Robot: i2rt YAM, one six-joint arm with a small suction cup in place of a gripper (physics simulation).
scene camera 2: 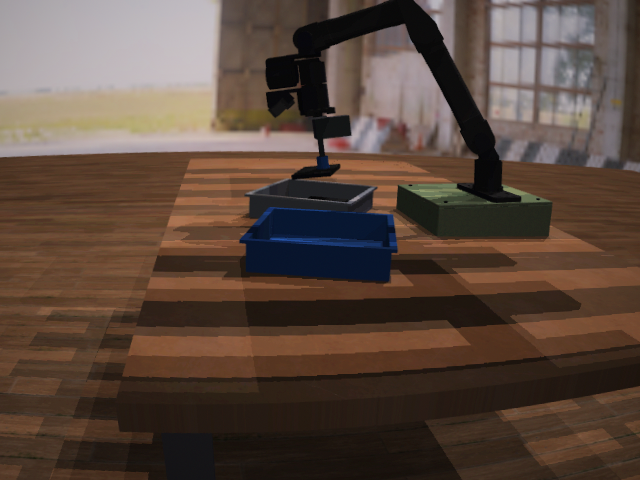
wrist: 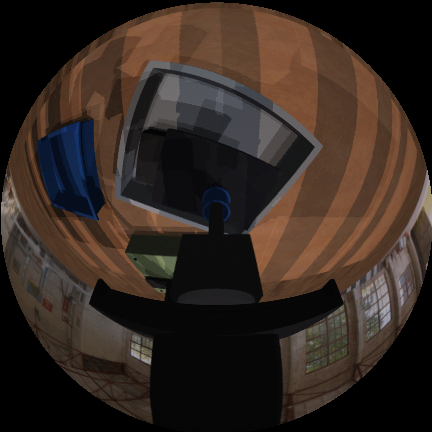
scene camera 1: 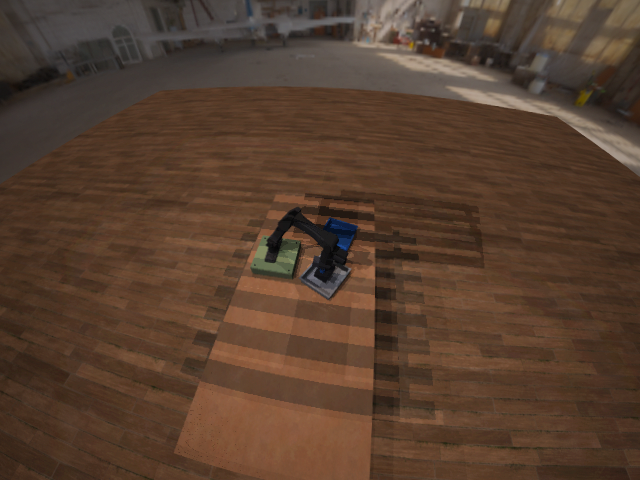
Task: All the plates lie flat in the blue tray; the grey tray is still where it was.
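Where they show: hand at its tool point: (wrist: 215,194) (scene camera 1: 321,272); arm's base at its link origin: (scene camera 2: 487,194) (scene camera 1: 273,249).
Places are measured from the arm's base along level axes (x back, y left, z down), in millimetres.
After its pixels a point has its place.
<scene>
My suction gripper (scene camera 1: 323,269) {x -338, y -136, z -17 mm} (scene camera 2: 322,163) (wrist: 216,197) has a blue cup and is shut on a thin black plate (scene camera 2: 312,172) {x -373, y -93, z -24 mm} (wrist: 225,162) {x -379, y -146, z -21 mm}. This plate hangs a little above the grey tray and looks slightly tilted in scene camera 2. The grey tray (scene camera 1: 310,282) {x -273, y -170, z 66 mm} (scene camera 2: 266,206) {x -473, y -51, z 42 mm} (wrist: 175,95) {x -458, y -83, z 65 mm} stands on the table. Another dark plate (scene camera 2: 328,198) {x -330, y -118, z 37 mm} (wrist: 149,160) {x -367, y -39, z 37 mm} lies in it, partly hidden by its walls and the held plate. The blue tray (scene camera 1: 345,238) {x -465, y 219, z 65 mm} (scene camera 2: 317,262) {x -438, y 334, z 47 mm} (wrist: 70,167) {x -398, y 217, z 65 mm} stands beside the grey one. No plate shows in it, though its near wall hides part of the floor.
The arm stands on a green base block (scene camera 1: 285,266) {x -106, y -113, z 7 mm} (scene camera 2: 493,222) {x -36, y 107, z 39 mm} (wrist: 155,245) {x -159, y 18, z 35 mm}, beside both trays. The trays' raised walls stand close to each other with a small gap between them. The wooden table (scene camera 1: 299,428) {x -344, y -923, z 68 mm} (scene camera 2: 289,372) {x -519, y 630, z 68 mm} carries the trays and the block.
</scene>
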